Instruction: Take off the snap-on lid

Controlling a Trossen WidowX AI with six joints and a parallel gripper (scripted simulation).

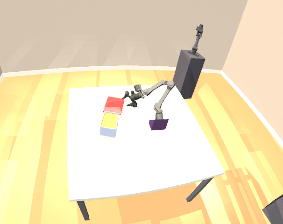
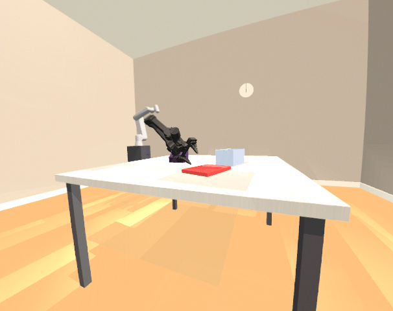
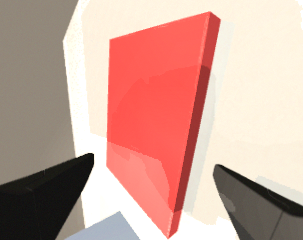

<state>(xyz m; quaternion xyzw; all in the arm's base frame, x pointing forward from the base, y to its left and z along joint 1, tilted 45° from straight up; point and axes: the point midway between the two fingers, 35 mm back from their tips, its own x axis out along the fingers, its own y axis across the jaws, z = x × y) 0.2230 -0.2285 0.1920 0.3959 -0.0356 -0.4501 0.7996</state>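
My gripper tip is now 9 cm short of the red lid, 5 cm above it and 4 cm to the left of it. From my gripper tip the other things lie so: pale blue storage box 25 cm to the left, 21 cm ahead, 1 cm below.
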